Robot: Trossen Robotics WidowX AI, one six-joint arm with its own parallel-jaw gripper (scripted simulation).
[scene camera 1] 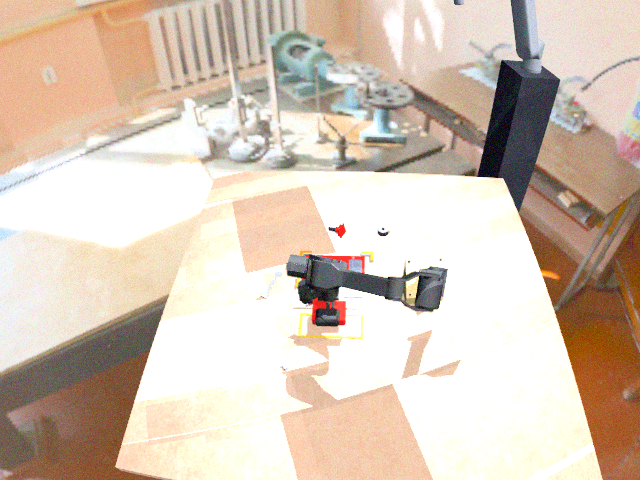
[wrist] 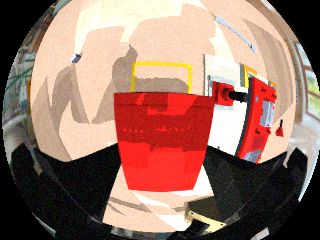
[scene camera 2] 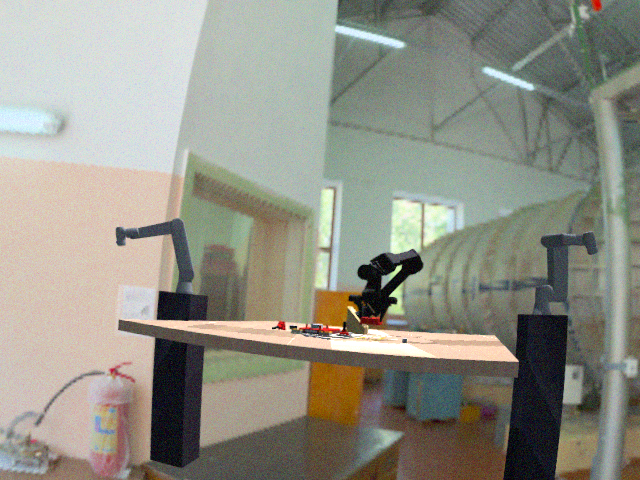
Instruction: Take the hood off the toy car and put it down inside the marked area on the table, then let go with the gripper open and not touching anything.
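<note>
The gripper holds a hood, and the wrist view shows the gripper too.
</note>
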